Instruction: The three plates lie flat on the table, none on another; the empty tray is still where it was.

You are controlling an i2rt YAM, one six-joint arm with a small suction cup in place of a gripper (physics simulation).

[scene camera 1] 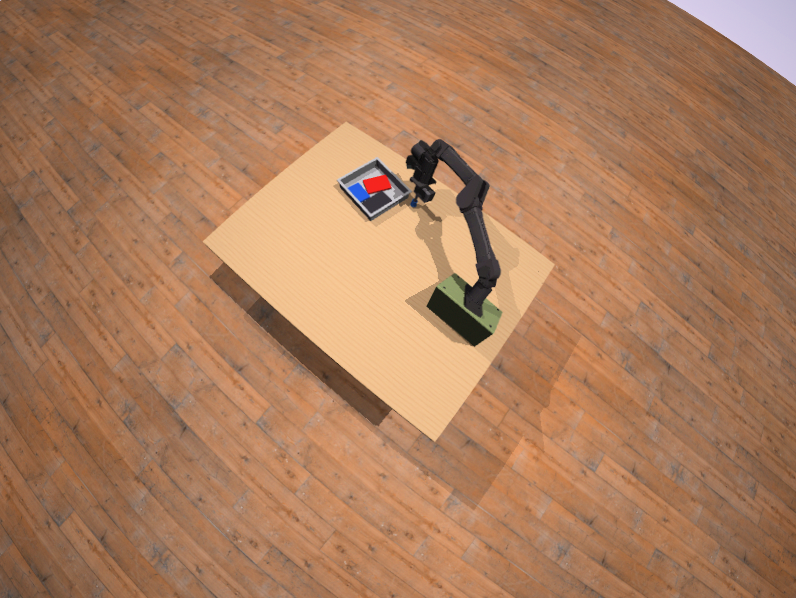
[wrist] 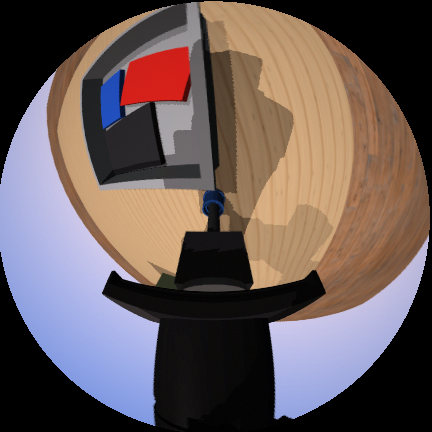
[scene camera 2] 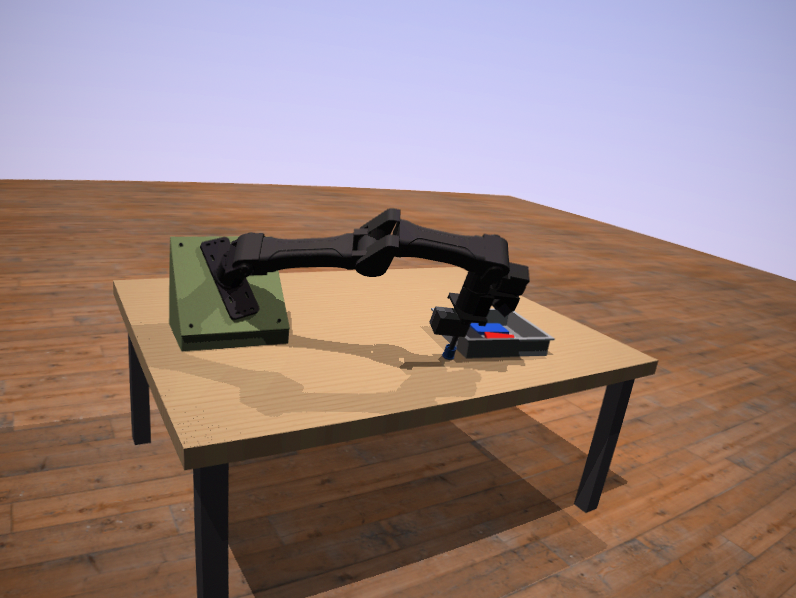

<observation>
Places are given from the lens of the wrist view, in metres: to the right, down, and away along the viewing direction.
my suction cup (wrist: 217, 196): 0.01, -0.02, 0.14
blue plate (wrist: 110, 91): -0.16, -0.20, 0.07
The marked spots on the blue plate and my suction cup are 0.25 m apart.
</observation>
